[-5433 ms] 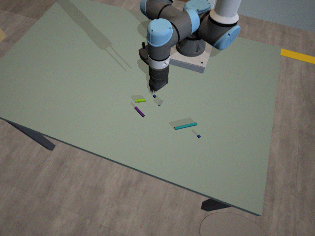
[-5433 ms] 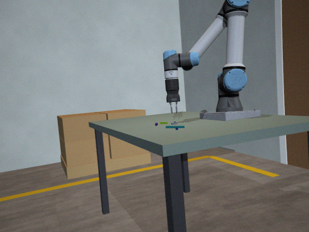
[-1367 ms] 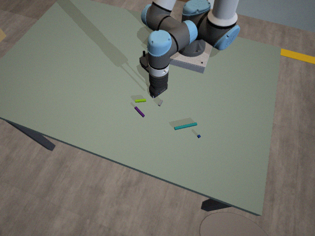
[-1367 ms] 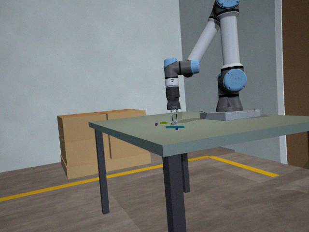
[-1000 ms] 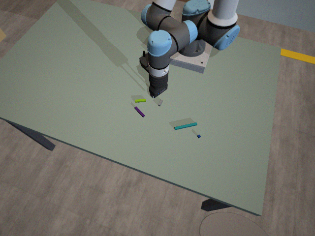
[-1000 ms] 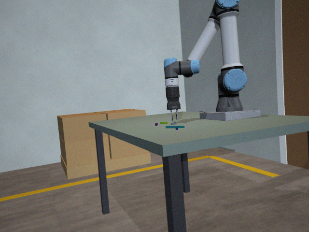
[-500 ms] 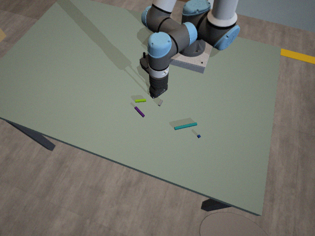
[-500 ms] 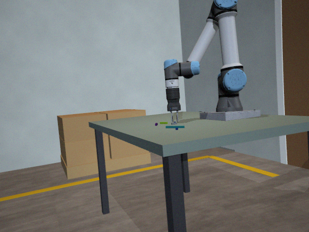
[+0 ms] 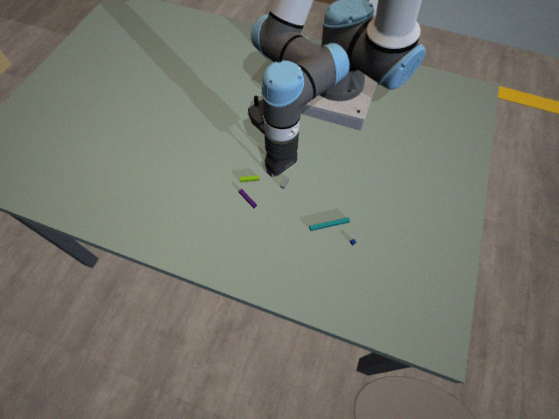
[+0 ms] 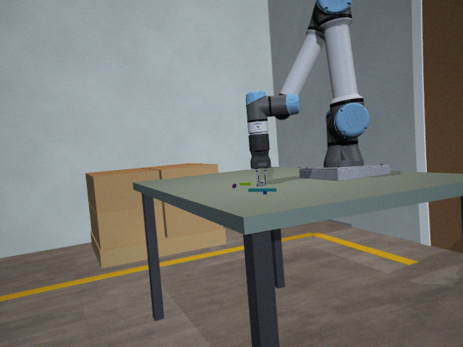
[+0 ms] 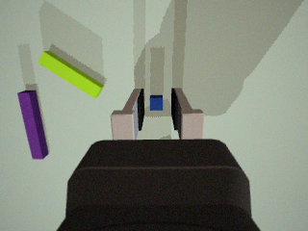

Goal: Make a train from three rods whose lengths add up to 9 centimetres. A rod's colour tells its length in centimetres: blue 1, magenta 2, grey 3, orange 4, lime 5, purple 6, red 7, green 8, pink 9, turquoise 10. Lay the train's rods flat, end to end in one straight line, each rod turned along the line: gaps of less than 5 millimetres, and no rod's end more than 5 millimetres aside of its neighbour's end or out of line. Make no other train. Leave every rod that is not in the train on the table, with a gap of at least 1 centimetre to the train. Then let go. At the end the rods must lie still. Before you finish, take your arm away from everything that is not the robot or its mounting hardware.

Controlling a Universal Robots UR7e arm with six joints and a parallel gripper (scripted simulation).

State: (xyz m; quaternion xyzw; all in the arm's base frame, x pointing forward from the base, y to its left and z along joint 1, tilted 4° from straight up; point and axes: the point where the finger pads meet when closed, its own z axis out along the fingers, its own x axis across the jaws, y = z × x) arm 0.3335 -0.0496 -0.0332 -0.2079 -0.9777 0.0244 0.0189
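Right now the grey rod is 40 mm to the left of my hand, 20 mm ahead of it and 10 mm below it. Round my hand: lime rod: 50 mm to the right, 50 mm ahead, 10 mm below; then purple rod: 110 mm ahead, 30 mm to the right, 10 mm below; then turquoise rod: 190 mm to the left, 80 mm ahead, 10 mm below.
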